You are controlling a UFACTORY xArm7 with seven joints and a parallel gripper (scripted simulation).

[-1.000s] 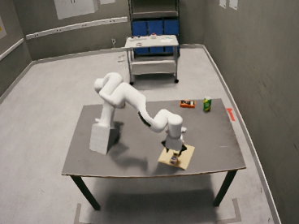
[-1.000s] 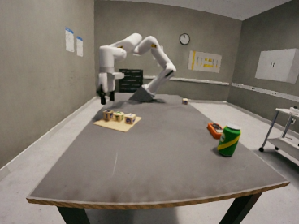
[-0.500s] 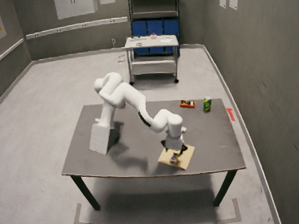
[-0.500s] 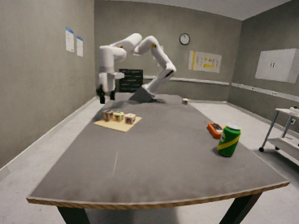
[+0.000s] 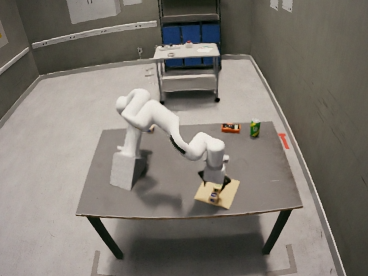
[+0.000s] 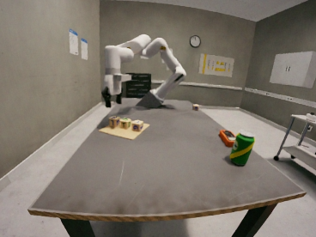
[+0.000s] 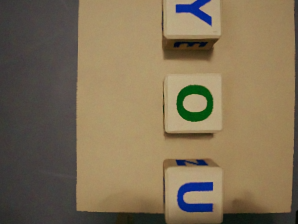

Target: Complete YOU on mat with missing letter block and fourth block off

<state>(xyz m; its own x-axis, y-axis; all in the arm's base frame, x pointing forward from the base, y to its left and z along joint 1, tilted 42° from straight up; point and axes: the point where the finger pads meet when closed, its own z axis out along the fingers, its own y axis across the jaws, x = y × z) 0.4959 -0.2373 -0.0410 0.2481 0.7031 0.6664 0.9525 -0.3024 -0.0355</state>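
Now: the tan mat 12 cm below my hand, 7 cm to the left of it and 2 cm ahead of it. Round my hand: green can 57 cm to the left, 25 cm ahead, 6 cm below; then orange device 61 cm to the left, 11 cm below, 8 cm ahead; then block 55 cm to the left, 48 cm behind, 10 cm below.
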